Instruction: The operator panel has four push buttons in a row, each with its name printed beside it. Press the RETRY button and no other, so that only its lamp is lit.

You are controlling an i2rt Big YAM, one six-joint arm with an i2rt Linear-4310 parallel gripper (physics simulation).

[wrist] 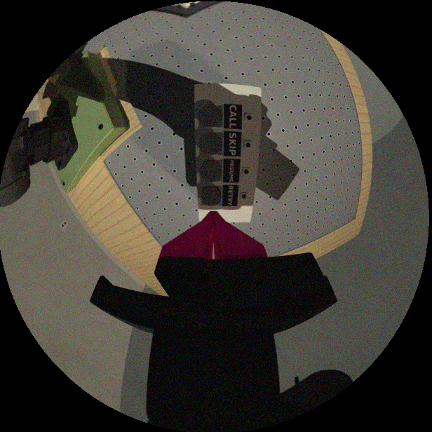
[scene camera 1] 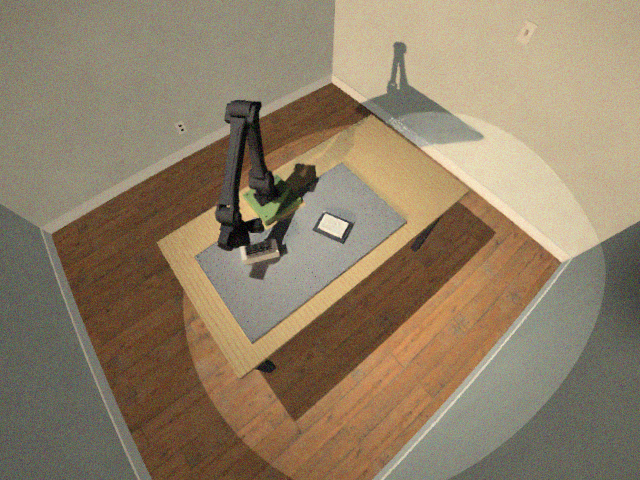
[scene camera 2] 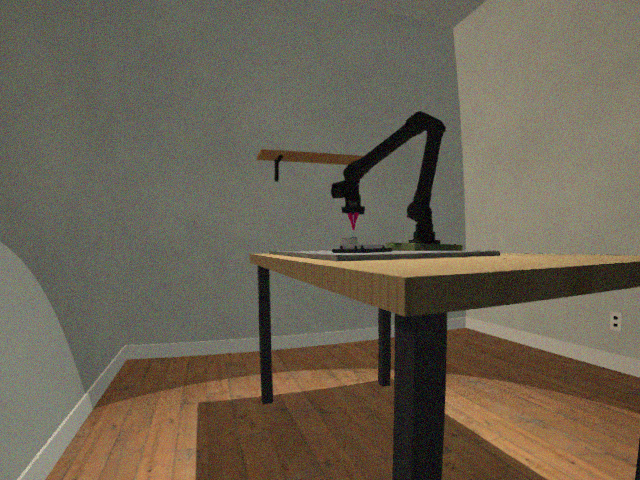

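Where they show: gripper, fingertip midpoint: (scene camera 1: 246, 245) (scene camera 2: 353, 229); arm's base at its link origin: (scene camera 1: 267, 196) (scene camera 2: 423, 243).
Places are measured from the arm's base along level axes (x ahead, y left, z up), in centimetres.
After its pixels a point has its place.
Note:
The operator panel (scene camera 1: 262, 257) @(x 29.0, y -18.9, z 0.7 cm) (scene camera 2: 348, 240) @(x 28.8, y -10.7, z 1.9 cm) (wrist: 205, 93) is a light box on the grey board. In the wrist view its dark round buttons run in a column beside the labels CALL, SKIP, RESUME and RETRY. The RETRY button (wrist: 210, 195) is at the bottom, nearest my fingertips. The small lamps, such as the one beside RETRY (wrist: 244, 196), all look dark. My gripper (scene camera 2: 353, 228) @(x 22.7, y -22.5, z 6.8 cm) (wrist: 213, 216) is shut and empty, its red fingertips pointing down above the panel. In the wrist view the tips appear just below the RETRY button, over the panel's end. Shadow covers most of the panel.
A dark-framed tablet-like object (scene camera 1: 321, 235) @(x 33.4, y 10.6, z -2.4 cm) lies on the grey perforated board (scene camera 1: 310, 279) @(x 49.1, y -6.2, z -2.4 cm) (wrist: 320, 100). The arm's base stands on a green plate (scene camera 1: 263, 211) @(x 7.3, y -6.4, z 0.4 cm) (wrist: 92, 122) at the table's back edge. A wooden shelf (scene camera 2: 310, 157) is on the wall behind.

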